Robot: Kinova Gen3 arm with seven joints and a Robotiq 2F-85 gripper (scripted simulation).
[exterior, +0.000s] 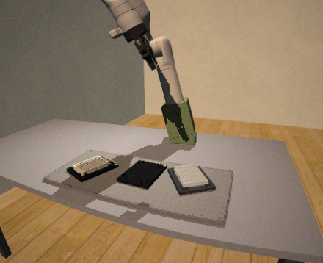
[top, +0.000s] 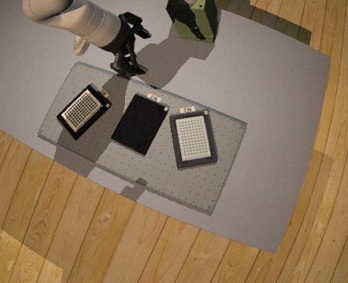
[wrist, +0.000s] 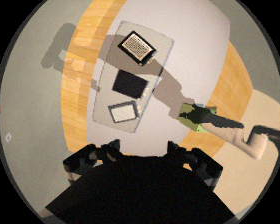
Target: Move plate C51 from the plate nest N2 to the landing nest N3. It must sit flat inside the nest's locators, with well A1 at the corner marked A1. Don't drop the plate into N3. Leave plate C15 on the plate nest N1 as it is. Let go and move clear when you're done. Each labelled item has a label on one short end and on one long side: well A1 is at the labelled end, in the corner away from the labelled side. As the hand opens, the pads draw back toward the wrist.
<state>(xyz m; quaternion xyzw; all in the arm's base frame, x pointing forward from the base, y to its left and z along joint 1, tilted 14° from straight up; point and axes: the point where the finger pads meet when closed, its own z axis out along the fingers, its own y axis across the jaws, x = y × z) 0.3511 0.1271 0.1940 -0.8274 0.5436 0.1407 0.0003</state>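
My hand is 36 cm above the plate, 14 cm to the right of it and 3 cm short of it. From my hand the other things lie so: plate nest N2: 37 cm below, 14 cm to the left, 3 cm ahead; then landing nest N3: 37 cm below, 6 cm ahead, 3 cm to the right; then A1 corner mark: 37 cm below, 2 cm to the left, 2 cm behind.
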